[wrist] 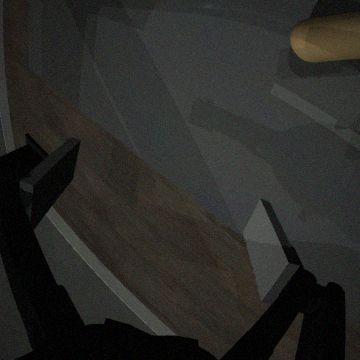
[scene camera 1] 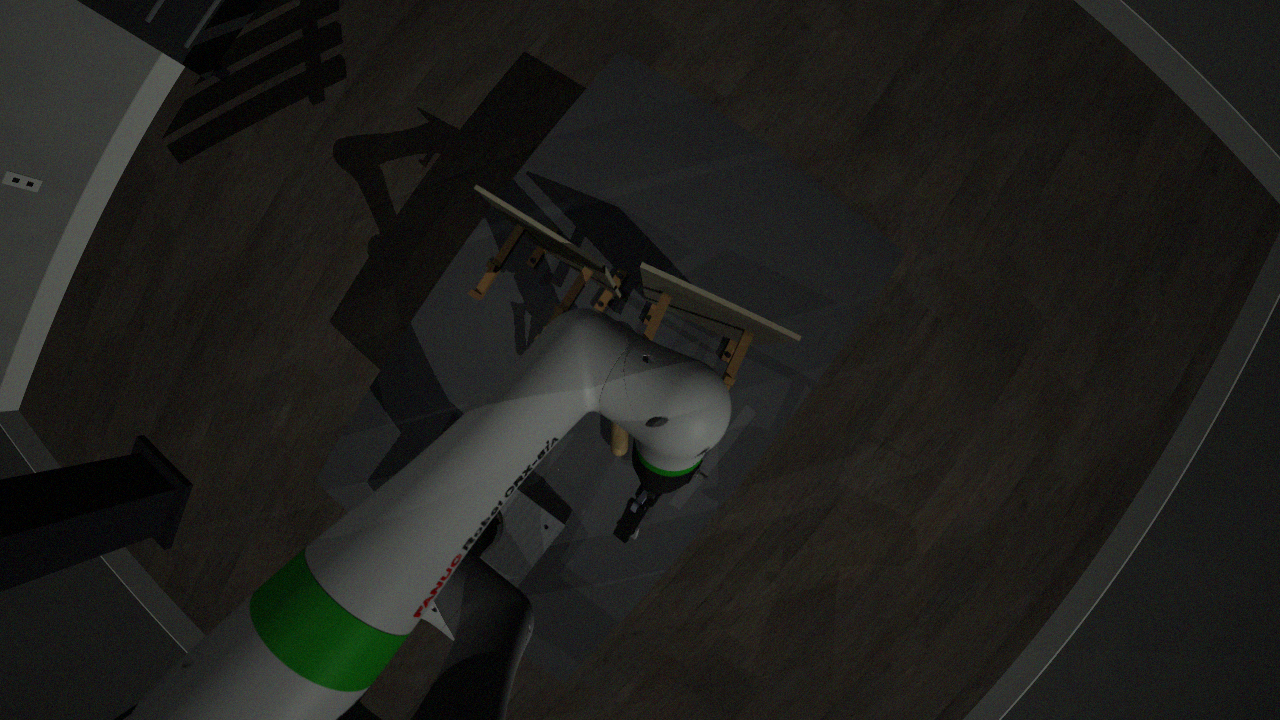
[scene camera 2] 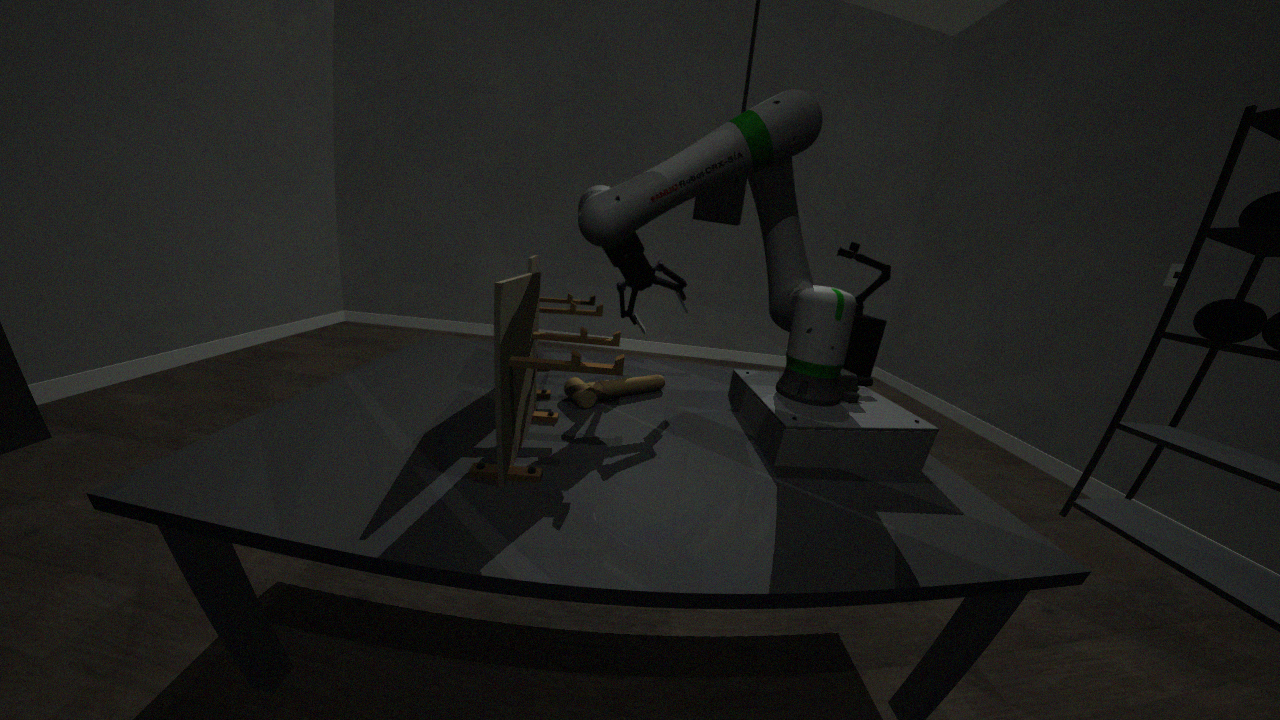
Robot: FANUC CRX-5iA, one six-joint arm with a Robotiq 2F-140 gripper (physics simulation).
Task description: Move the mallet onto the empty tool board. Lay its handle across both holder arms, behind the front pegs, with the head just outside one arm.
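Note:
The light wooden mallet lies on the table, head towards the boards and handle towards the robot base. In scene camera 1 the arm hides its head. My gripper is open and empty, in the air above the mallet's level and off to the side of its handle end. Two upright tool boards show: a left board and a right board. Each has two orange-brown holder arms with upright pegs. I see no tool on the arms; the robot hides parts in scene camera 1.
The robot base box stands on the dark glossy table, across from the boards. The board feet and holder arms stick out towards the mallet. A dark shelf rack stands off the table at the right.

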